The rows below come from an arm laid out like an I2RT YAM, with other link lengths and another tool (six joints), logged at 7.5 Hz.
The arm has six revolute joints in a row. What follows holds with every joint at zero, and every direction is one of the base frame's.
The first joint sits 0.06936 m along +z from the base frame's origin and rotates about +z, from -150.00 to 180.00 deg.
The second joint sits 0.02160 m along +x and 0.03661 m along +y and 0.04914 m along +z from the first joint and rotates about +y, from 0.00 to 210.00 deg.
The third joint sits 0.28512 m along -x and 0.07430 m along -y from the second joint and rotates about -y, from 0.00 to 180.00 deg.
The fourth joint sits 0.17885 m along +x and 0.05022 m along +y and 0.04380 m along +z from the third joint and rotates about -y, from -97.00 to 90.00 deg.
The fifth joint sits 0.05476 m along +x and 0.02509 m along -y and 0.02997 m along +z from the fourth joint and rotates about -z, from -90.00 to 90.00 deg.
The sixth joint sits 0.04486 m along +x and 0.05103 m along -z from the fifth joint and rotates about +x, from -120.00 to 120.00 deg.
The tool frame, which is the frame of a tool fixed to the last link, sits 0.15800 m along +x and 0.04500 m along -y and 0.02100 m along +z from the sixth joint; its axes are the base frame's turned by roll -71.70, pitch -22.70 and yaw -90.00 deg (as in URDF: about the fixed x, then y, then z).
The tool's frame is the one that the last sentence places.
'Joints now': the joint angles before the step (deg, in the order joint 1, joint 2, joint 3, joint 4, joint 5, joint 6). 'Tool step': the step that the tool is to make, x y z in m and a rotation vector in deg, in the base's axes. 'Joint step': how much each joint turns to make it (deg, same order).
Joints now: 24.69 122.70 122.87 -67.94 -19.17 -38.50
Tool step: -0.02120 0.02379 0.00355 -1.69 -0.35 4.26
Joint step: 4.39 -0.70 0.54 -1.86 1.59 -0.52
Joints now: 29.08 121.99 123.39 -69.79 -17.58 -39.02
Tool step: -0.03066 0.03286 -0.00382 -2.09 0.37 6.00
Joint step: 6.06 0.01 0.03 -1.60 1.49 -0.53
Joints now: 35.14 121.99 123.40 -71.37 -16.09 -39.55
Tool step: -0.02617 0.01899 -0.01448 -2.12 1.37 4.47
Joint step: 4.14 0.00 -3.09 0.55 0.71 -0.61
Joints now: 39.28 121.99 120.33 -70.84 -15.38 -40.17
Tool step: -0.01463 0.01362 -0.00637 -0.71 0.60 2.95
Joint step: 2.47 0.52 -0.54 0.01 0.00 -0.52
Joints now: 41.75 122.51 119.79 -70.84 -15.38 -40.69
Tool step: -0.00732 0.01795 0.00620 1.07 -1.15 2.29
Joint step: 2.28 0.54 2.11 0.00 0.00 -0.01
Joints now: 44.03 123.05 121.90 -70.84 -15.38 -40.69
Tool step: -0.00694 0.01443 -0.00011 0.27 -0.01 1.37
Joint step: 1.93 1.31 2.28 -0.61 0.00 0.61
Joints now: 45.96 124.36 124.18 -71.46 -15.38 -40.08
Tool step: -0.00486 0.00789 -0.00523 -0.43 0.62 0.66
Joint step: 1.15 1.31 1.23 -0.52 0.01 0.54
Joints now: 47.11 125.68 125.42 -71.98 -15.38 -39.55
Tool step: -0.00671 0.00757 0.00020 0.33 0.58 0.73
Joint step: 1.06 0.53 1.05 -0.53 -0.52 0.53
